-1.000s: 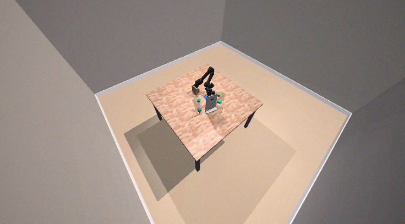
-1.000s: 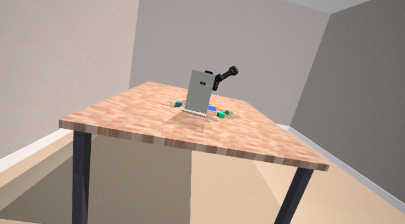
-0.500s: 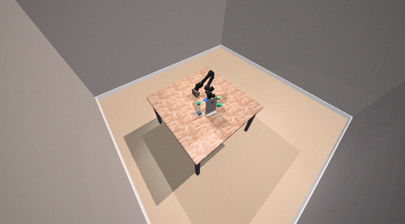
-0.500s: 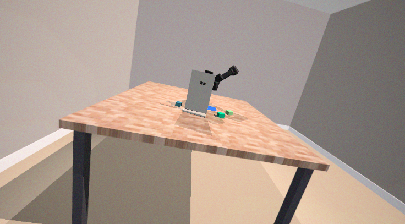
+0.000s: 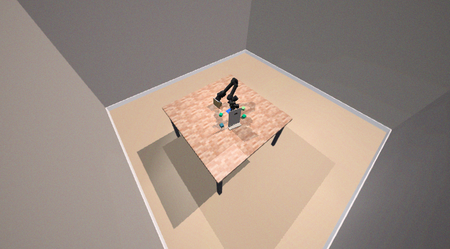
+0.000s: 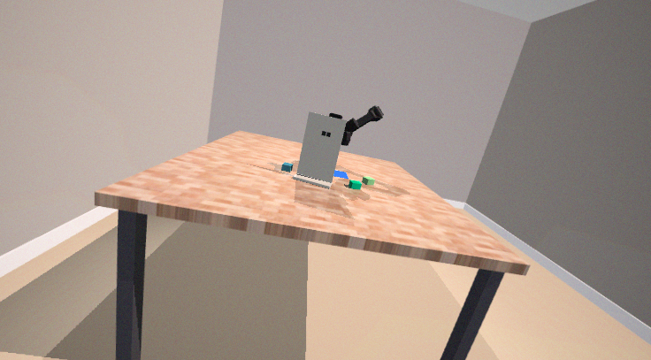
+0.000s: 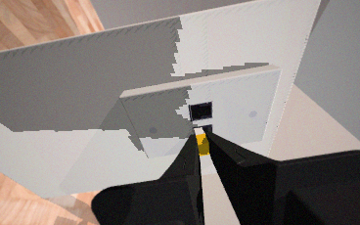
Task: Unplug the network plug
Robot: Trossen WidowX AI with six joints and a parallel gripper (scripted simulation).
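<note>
The blue marked square lies 22 cm below my gripper tip, 16 cm behind it and 15 cm to the left of it.
</note>
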